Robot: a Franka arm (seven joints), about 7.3 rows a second.
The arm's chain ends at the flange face. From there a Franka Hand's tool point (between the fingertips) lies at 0.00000 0.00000 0.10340 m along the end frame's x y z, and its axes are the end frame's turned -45 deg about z.
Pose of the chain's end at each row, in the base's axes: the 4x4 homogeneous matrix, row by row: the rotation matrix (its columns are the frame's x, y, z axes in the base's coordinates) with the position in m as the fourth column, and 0 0 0 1 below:
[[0.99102 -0.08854 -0.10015 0.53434], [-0.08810 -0.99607 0.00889 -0.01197], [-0.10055 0.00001 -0.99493 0.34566], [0 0 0 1]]
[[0.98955 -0.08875 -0.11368 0.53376], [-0.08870 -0.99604 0.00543 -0.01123], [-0.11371 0.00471 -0.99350 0.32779], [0 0 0 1]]
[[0.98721 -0.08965 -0.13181 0.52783], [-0.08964 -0.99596 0.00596 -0.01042], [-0.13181 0.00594 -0.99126 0.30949], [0 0 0 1]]
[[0.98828 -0.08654 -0.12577 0.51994], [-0.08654 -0.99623 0.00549 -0.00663], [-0.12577 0.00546 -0.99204 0.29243], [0 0 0 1]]
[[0.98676 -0.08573 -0.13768 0.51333], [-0.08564 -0.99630 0.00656 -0.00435], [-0.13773 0.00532 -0.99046 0.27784], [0 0 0 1]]
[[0.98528 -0.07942 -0.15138 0.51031], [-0.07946 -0.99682 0.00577 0.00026], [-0.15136 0.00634 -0.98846 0.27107], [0 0 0 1]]
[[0.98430 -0.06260 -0.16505 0.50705], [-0.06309 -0.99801 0.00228 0.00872], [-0.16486 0.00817 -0.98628 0.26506], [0 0 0 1]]
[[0.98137 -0.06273 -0.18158 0.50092], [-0.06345 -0.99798 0.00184 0.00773], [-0.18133 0.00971 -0.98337 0.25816], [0 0 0 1]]
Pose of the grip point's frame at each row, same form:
[[0.76336 0.63815 -0.10015 0.52398], [0.64203 -0.76662 0.00889 -0.01105], [-0.07111 -0.07109 -0.99493 0.24278], [0 0 0 1]]
[[0.76247 0.63696 -0.11368 0.52201], [0.64159 -0.76703 0.00543 -0.01067], [-0.08374 -0.07707 -0.99350 0.22506], [0 0 0 1]]
[[0.76146 0.63467 -0.13181 0.51420], [0.64087 -0.76764 0.00596 -0.00980], [-0.09740 -0.08900 -0.99126 0.20699], [0 0 0 1]]
[[0.76001 0.63763 -0.12577 0.50694], [0.64325 -0.76563 0.00549 -0.00606], [-0.09279 -0.08507 -0.99204 0.18985], [0 0 0 1]]
[[0.75836 0.63712 -0.13768 0.49909], [0.64393 -0.76505 0.00656 -0.00367], [-0.10115 -0.09363 -0.99046 0.17543], [0 0 0 1]]
[[0.75286 0.64054 -0.15138 0.49466], [0.64867 -0.76104 0.00577 0.00086], [-0.11151 -0.10254 -0.98846 0.16886], [0 0 0 1]]
[[0.74027 0.65174 -0.16505 0.48998], [0.66109 -0.75031 0.00228 0.00896], [-0.12235 -0.11080 -0.98628 0.16308], [0 0 0 1]]
[[0.73829 0.64958 -0.18158 0.48214], [0.66081 -0.75054 0.00184 0.00792], [-0.13509 -0.12135 -0.98337 0.15648], [0 0 0 1]]

